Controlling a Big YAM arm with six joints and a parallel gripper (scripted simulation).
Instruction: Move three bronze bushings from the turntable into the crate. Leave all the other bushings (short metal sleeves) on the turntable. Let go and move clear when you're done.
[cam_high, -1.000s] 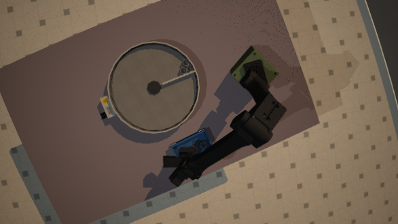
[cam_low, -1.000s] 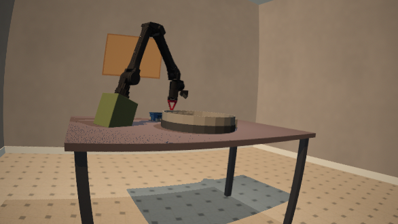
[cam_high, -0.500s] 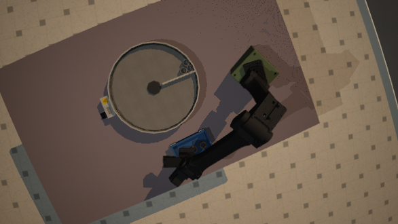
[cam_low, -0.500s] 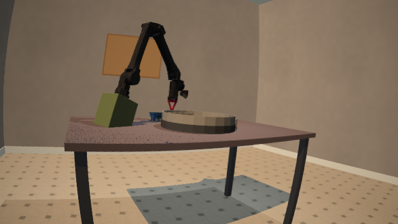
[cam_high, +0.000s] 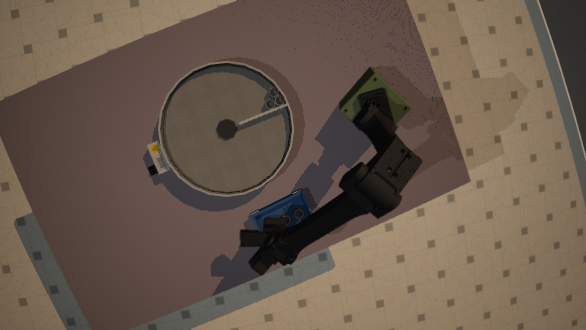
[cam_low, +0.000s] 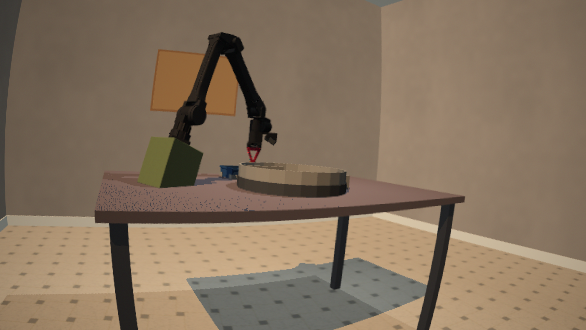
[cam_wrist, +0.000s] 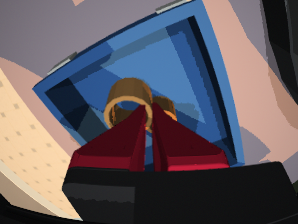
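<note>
Now: hand 60 mm above the blue crate, 40 mm past it and 10 mm to the right of it. Round my hand: turntable 340 mm to the right, 40 mm ahead, 30 mm below.
</note>
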